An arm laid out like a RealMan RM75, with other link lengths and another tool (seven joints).
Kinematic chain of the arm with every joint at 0, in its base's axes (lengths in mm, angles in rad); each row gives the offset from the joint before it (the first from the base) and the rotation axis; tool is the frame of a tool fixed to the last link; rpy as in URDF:
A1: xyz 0 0 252.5 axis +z
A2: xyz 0 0 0 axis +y
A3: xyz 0 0 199.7 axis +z
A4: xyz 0 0 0 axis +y
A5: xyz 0 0 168 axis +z
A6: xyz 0 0 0 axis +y
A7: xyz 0 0 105.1 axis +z
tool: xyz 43 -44 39 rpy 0.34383 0 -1.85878
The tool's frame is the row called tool.
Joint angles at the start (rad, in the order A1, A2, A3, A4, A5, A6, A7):
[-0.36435, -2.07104, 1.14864, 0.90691, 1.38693, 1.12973, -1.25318]
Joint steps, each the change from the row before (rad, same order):
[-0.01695, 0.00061, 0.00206, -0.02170, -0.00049, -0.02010, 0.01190]
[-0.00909, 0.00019, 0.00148, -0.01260, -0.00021, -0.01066, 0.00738]
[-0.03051, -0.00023, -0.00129, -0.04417, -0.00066, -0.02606, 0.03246]
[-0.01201, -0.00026, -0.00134, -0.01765, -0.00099, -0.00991, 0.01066]
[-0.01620, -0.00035, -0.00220, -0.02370, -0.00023, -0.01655, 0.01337]
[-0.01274, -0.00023, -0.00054, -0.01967, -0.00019, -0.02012, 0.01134]
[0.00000, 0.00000, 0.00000, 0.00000, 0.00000, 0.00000, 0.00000]
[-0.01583, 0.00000, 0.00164, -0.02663, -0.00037, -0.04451, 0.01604]
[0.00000, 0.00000, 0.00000, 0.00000, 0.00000, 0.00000, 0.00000]
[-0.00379, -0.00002, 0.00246, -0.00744, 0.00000, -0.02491, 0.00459]
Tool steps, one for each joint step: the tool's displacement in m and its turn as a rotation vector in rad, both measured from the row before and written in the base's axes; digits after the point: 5 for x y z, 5 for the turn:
[-0.00014, 0.00350, -0.00240, 0.00433, 0.00934, 0.00686]
[-0.00015, 0.00177, -0.00159, 0.00167, 0.00569, 0.00356]
[-0.00002, 0.00494, -0.00505, 0.00598, 0.01906, 0.00445]
[-0.00015, 0.00195, -0.00188, 0.00172, 0.00520, 0.00343]
[-0.00063, 0.00286, -0.00245, 0.00348, 0.00858, 0.00759]
[-0.00131, 0.00264, -0.00201, 0.00551, 0.01031, 0.01088]
[0.00000, 0.00000, 0.00000, 0.00000, 0.00000, 0.00000]
[-0.00396, 0.00443, -0.00227, 0.01568, 0.02234, 0.02715]
[0.00000, 0.00000, 0.00000, 0.00000, 0.00000, 0.00000]
[-0.00253, 0.00190, -0.00041, 0.00997, 0.01192, 0.01623]

